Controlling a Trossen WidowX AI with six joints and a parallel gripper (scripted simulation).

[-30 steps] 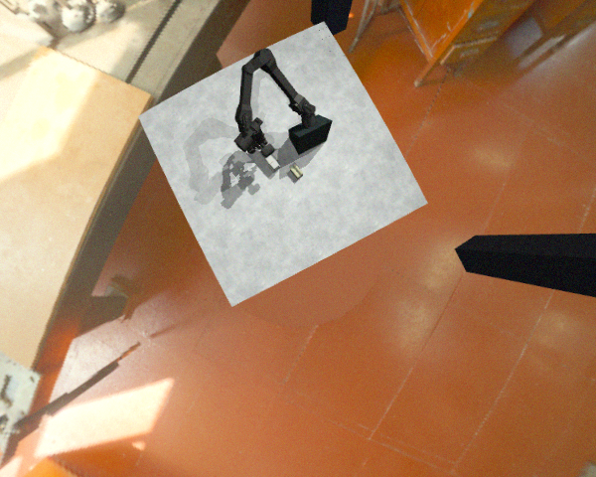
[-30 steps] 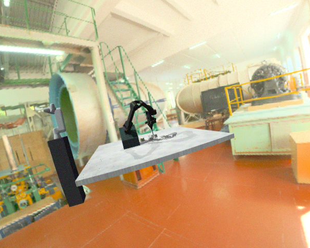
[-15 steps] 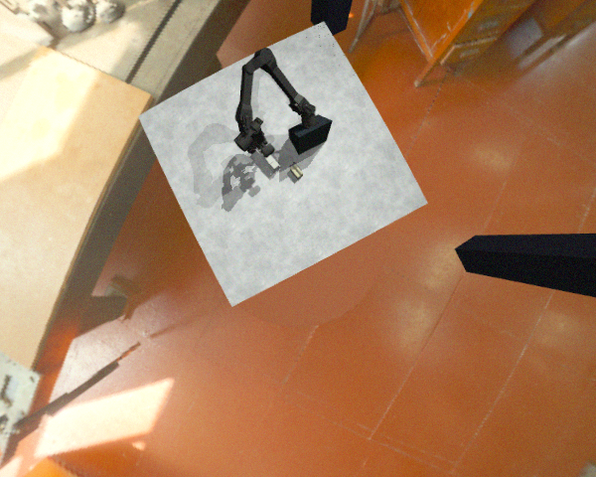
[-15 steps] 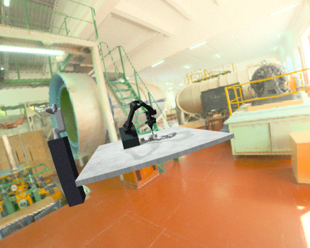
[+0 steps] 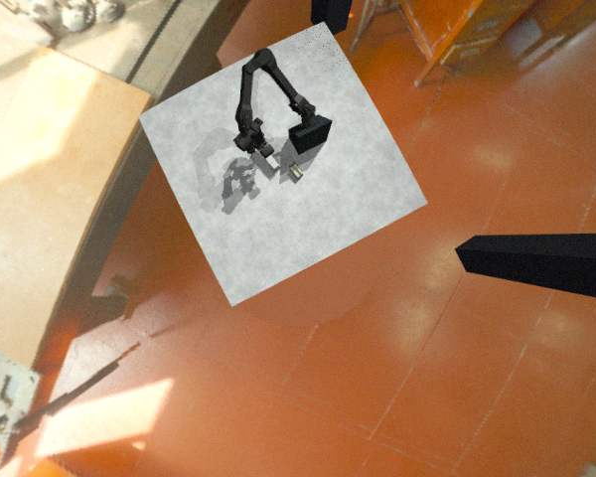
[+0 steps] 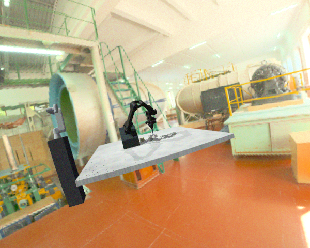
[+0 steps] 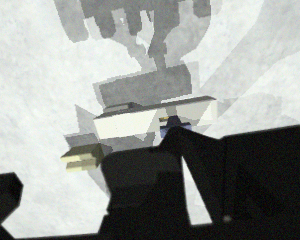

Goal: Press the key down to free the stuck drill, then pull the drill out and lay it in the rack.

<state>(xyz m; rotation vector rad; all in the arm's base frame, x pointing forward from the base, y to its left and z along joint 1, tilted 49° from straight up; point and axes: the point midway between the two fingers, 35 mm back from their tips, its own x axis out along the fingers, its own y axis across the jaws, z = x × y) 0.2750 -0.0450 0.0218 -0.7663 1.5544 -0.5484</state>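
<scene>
The drill lies 1 cm behind my gripper tip, 5 cm to the left of it and 8 cm below it. Round my gripper tip: small fixture: 1 cm behind, 3 cm to the left, 9 cm below.
</scene>
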